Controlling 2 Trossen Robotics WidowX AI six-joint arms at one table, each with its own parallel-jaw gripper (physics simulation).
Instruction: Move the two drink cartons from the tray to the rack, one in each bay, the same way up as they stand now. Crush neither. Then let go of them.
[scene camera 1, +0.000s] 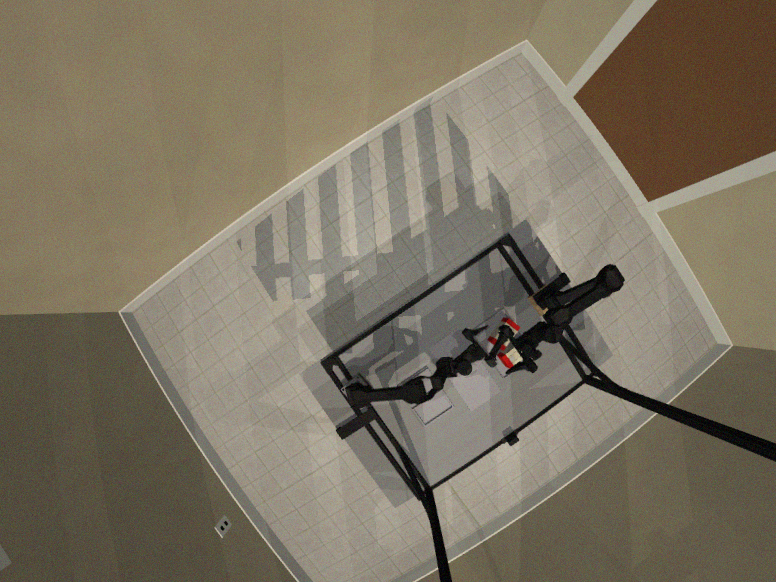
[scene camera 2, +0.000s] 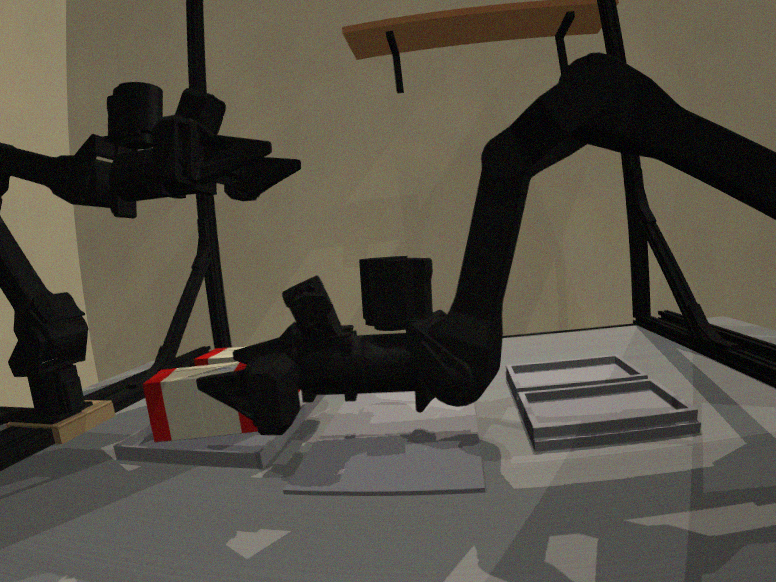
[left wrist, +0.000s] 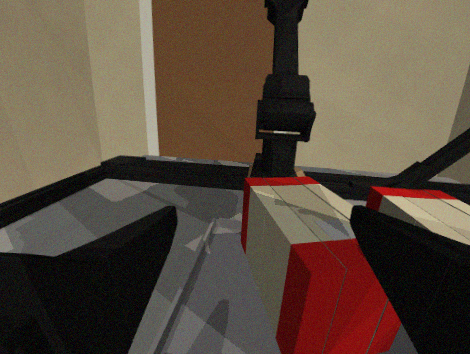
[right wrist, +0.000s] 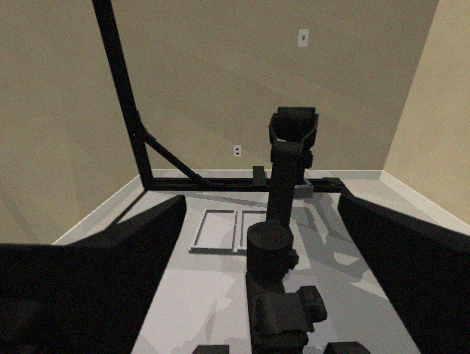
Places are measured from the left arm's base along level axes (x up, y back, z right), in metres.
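Pixels of known places: left gripper, fingertip midpoint: (scene camera 1: 495, 334) (scene camera 2: 217, 368) (left wrist: 263, 214); right gripper, fingertip midpoint: (scene camera 1: 498, 363) (scene camera 2: 287, 156) (right wrist: 261, 201); left arm's base, link origin: (scene camera 1: 356, 390); right arm's base, link origin: (scene camera 1: 544, 300) (scene camera 2: 60, 411) (left wrist: 276, 173).
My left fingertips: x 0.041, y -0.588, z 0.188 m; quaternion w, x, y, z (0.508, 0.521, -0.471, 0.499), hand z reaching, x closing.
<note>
For each thing: its middle in the pictures, then the offset to it from my left fingertips. Level surfaces: height alone.
- grey tray, body centre: (scene camera 2: 239, 412) (scene camera 1: 503, 343) dz +0.078, dx -0.077, dy -0.018 m
- carton, body centre: (left wrist: 444, 265) (scene camera 2: 248, 375) (scene camera 1: 514, 353) dz +0.131, dx -0.045, dy -0.019 m
- two-bay rack, body centre: (scene camera 2: 585, 392) (right wrist: 236, 229) (scene camera 1: 426, 397) dz +0.032, dx -0.075, dy +0.390 m
- pale flat mat, surface height: dx -0.081 m
Two cream cartons with red ends stand side by side in the grey tray (scene camera 2: 188, 456). The nearer carton in scene camera 2 (scene camera 2: 203, 404) also shows in the left wrist view (left wrist: 320, 215); the other carton (scene camera 2: 219, 355) (left wrist: 430, 206) is partly hidden behind it. My left gripper (scene camera 2: 217, 367) (left wrist: 263, 214) is open and empty. Its fingers reach low around the nearer carton, with a wide gap on the left side in the left wrist view and the right finger close to the carton. My right gripper (scene camera 2: 285, 156) is open and empty, high above. The two-bay rack (scene camera 2: 617, 429) (right wrist: 215, 251) holds no carton.
A pale flat mat (scene camera 2: 388, 476) (scene camera 1: 476, 391) lies between tray and rack. My left arm (scene camera 2: 501, 250) spans low over the mat. A wooden block (scene camera 2: 87, 420) sits under the right arm's base. Black frame posts (scene camera 2: 216, 300) rise at the table's edges.
</note>
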